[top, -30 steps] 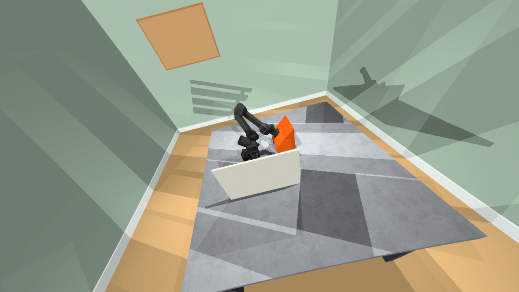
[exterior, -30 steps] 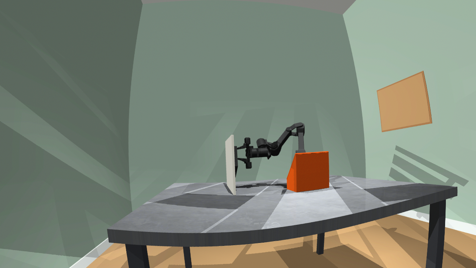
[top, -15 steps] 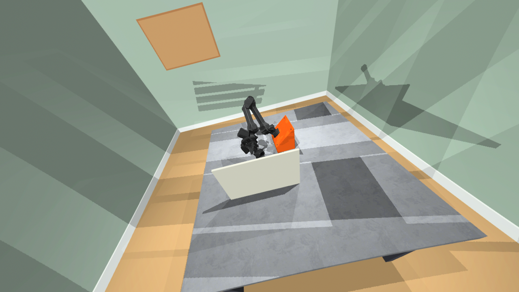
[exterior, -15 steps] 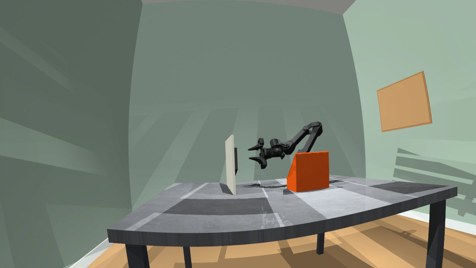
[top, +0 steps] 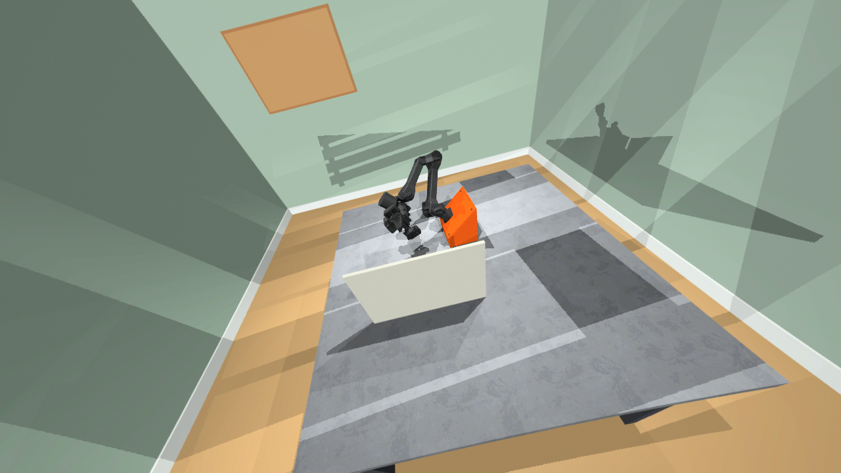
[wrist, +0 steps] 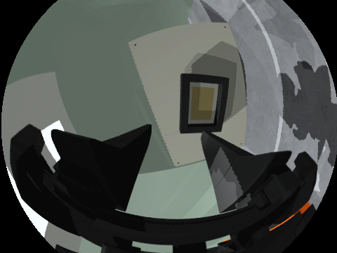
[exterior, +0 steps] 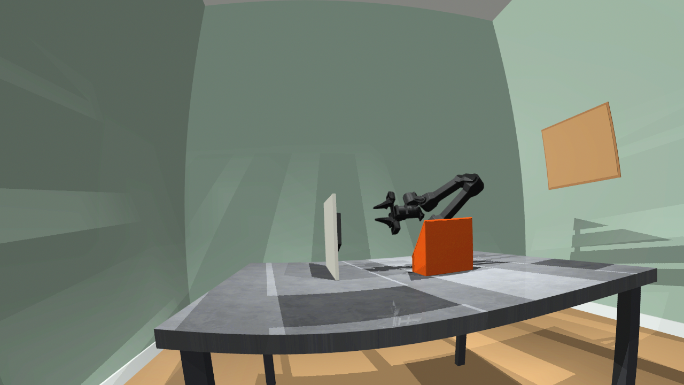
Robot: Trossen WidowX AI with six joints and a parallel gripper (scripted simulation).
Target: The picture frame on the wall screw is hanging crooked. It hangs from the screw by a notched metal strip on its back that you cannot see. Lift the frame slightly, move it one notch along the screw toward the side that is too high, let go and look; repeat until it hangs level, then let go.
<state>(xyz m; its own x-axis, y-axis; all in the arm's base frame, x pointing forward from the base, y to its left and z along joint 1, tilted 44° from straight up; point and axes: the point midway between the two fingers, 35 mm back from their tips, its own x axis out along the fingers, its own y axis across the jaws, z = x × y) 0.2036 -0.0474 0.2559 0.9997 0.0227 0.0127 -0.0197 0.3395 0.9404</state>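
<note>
The picture frame lies 180 mm ahead of my gripper tip, 30 mm to the left of it and 80 mm below it. Also, from my gripper tip: wall panel 190 mm ahead, 30 mm to the left, 90 mm below.
</note>
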